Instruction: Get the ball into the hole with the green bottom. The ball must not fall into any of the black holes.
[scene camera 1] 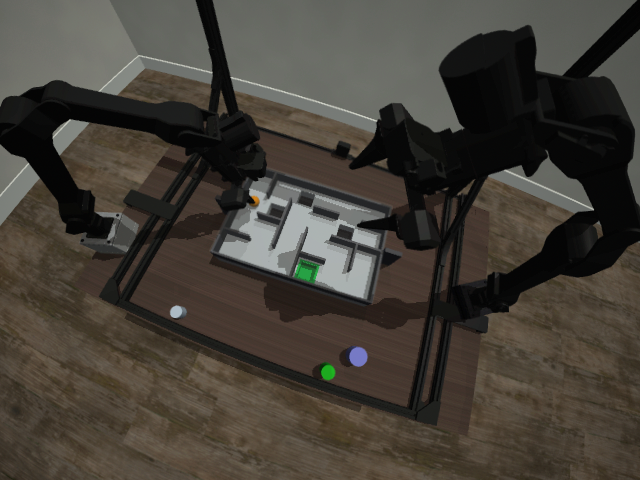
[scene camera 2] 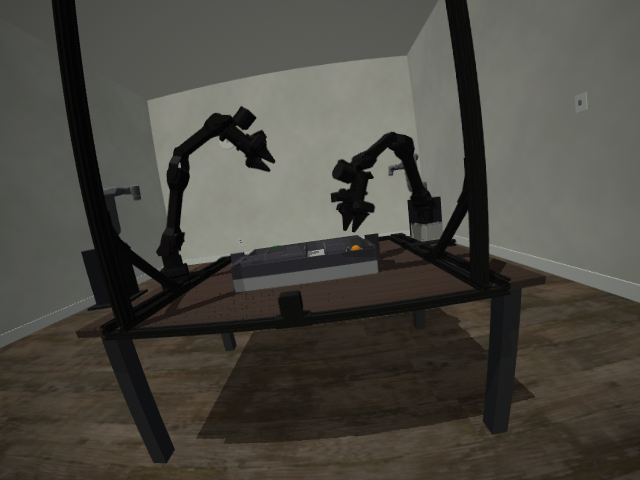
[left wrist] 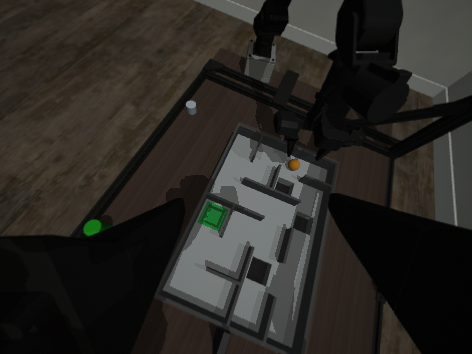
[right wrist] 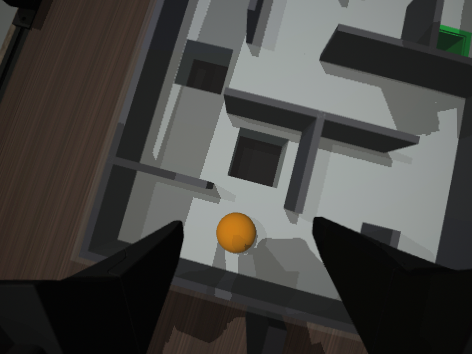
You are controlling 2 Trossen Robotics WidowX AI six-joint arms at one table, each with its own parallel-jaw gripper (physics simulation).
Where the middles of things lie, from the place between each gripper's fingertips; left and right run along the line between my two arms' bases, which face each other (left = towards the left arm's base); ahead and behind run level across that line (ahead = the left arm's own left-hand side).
I see my right gripper 16 cm to the right of the grey maze box [scene camera 1: 299,231], 8 cm above it and 6 cm short of it.
Now: the grey maze box 80 mm behind my left hand, 70 mm to the right of it and 350 mm below it.
